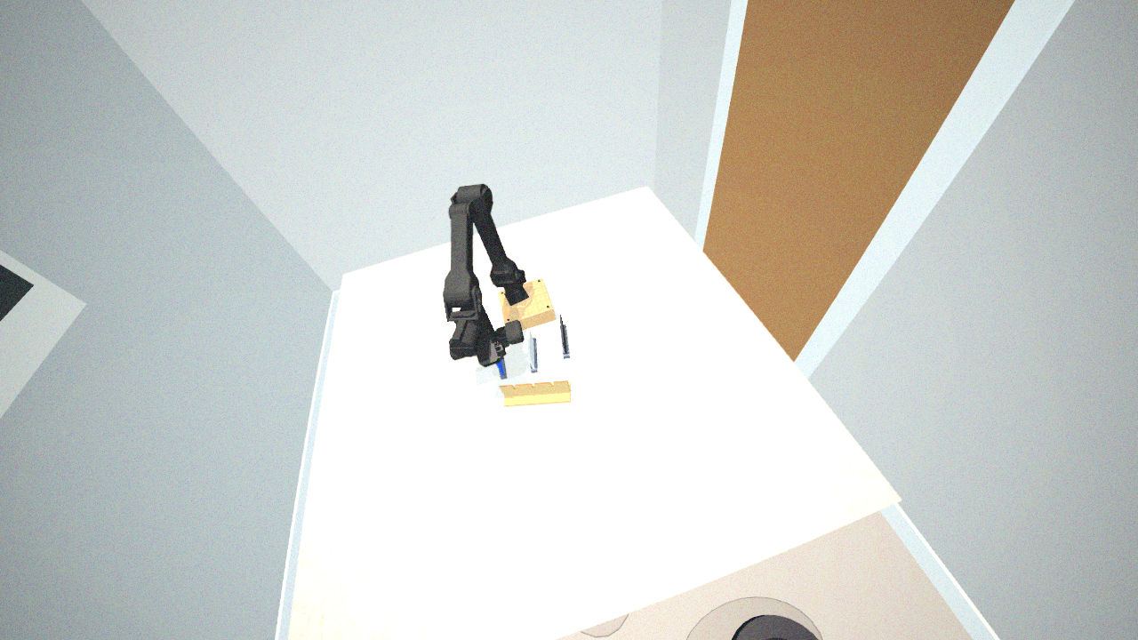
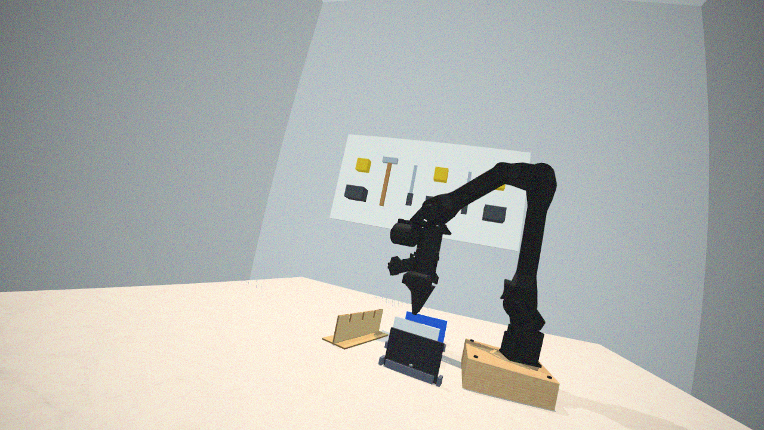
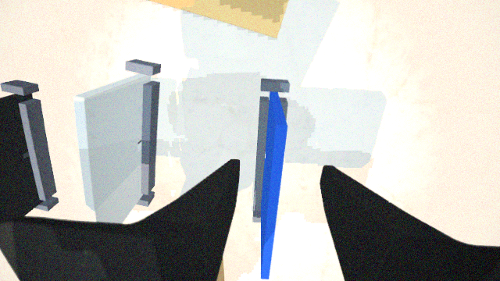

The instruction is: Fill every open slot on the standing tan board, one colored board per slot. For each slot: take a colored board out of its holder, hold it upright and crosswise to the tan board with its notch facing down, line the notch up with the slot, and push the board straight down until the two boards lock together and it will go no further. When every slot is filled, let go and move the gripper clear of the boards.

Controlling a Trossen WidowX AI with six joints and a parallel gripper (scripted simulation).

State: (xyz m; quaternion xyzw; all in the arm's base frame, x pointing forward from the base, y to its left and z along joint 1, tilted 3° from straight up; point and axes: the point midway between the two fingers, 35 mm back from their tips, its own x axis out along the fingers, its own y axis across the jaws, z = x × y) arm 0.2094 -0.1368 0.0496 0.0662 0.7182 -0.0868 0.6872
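My gripper tip is now 40 mm above the blue board, 30 mm past it and 10 mm to the right of it. The rest, counted from my gripper tip: tan board (120 mm ahead, 60 mm to the left, 50 mm below); then black board (200 mm to the left, 40 mm below, 10 mm ahead).
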